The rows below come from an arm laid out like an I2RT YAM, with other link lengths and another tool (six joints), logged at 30 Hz.
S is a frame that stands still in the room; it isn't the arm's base.
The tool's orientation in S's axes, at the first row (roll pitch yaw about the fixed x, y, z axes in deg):
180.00 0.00 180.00
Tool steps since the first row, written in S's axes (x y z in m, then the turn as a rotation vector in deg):
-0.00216 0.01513 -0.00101 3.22 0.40 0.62
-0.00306 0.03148 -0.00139 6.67 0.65 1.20
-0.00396 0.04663 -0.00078 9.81 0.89 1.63
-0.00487 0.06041 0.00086 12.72 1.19 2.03
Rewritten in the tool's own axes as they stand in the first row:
0.00216 0.01513 0.00101 -3.22 0.40 -0.62
0.00306 0.03148 0.00139 -6.67 0.65 -1.20
0.00396 0.04663 0.00078 -9.81 0.89 -1.63
0.00487 0.06041 -0.00086 -12.72 1.19 -2.03

